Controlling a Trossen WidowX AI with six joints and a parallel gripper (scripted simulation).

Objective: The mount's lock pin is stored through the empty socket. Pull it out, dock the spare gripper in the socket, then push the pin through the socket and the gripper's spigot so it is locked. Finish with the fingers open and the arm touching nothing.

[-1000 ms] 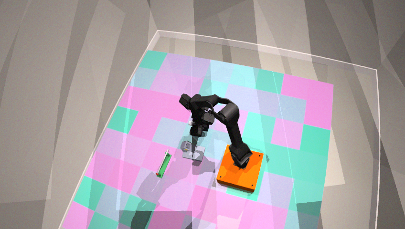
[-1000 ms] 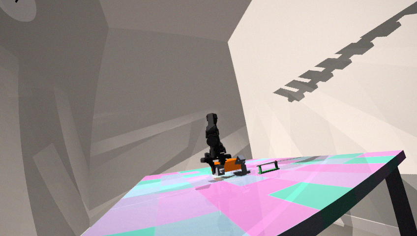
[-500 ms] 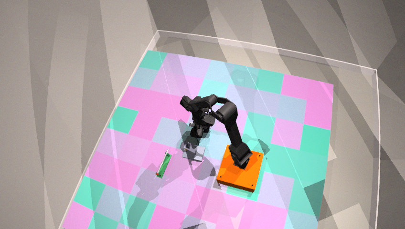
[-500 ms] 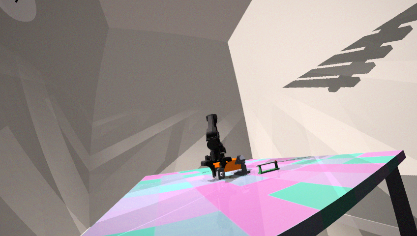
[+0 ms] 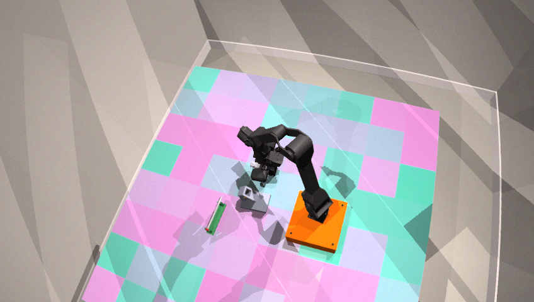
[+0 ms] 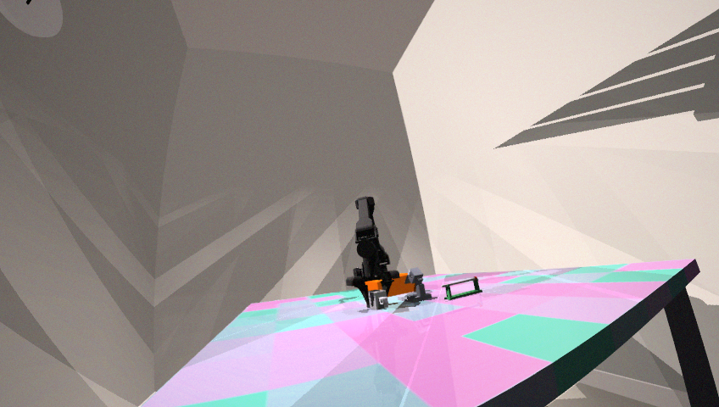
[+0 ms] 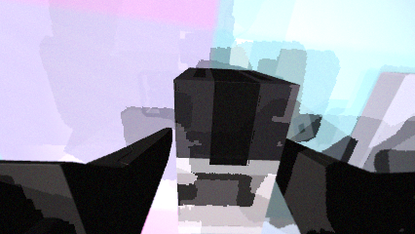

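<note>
Now: the spare gripper 1 cm ahead of my gripper tip and 1 cm above it. Also, from my gripper tip: grey mount (16 cm to the left, 4 cm above); then green rack (29 cm to the left, 9 cm ahead, 1 cm above).
</note>
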